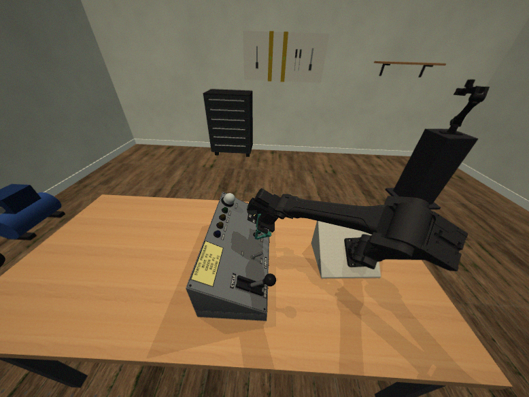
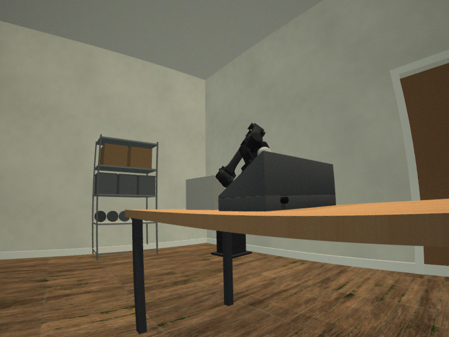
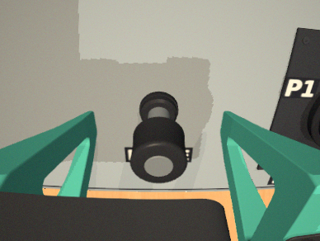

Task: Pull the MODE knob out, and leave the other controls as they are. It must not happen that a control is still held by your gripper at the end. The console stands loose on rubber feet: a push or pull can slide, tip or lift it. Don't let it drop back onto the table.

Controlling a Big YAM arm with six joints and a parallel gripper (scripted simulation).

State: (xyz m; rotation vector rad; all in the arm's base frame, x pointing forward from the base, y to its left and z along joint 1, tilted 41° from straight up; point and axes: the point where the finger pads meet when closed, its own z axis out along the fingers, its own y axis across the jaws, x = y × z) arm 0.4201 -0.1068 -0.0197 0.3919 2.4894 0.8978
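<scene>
My hand is right at the black mode knob. From my hand the other things lie so: program selector 12 cm to the right; then check toggle 12 cm to the left, 1 cm below, 1 cm ahead; then grey console 6 cm to the left, 4 cm ahead, 2 cm below.
</scene>
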